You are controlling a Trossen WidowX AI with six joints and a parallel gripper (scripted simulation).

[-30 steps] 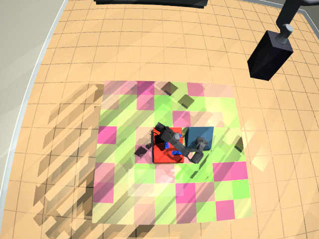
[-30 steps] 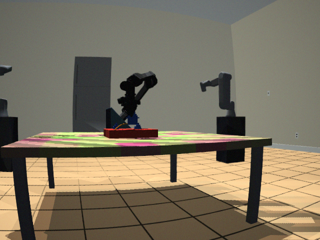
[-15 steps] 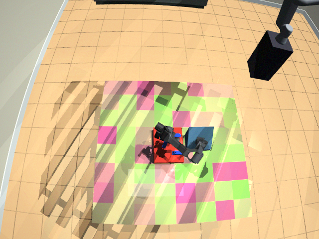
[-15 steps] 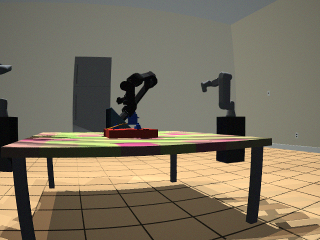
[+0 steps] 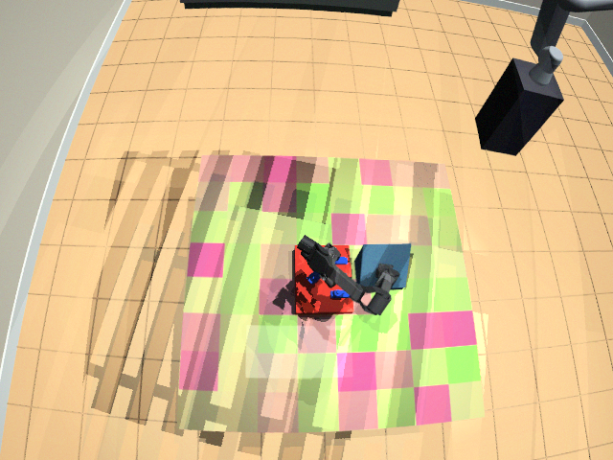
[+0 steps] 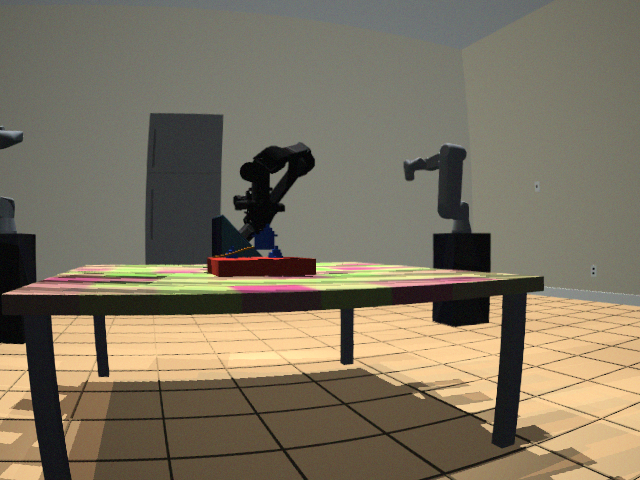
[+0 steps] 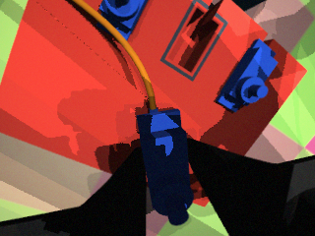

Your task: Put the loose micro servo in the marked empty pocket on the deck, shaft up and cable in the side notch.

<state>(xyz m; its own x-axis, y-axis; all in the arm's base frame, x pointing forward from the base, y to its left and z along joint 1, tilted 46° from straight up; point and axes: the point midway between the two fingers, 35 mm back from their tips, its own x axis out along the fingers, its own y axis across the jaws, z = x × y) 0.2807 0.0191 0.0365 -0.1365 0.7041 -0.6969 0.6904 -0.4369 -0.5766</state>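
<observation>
Right now the red deck is 100 mm below my gripper tip and 10 mm ahead of it.
</observation>
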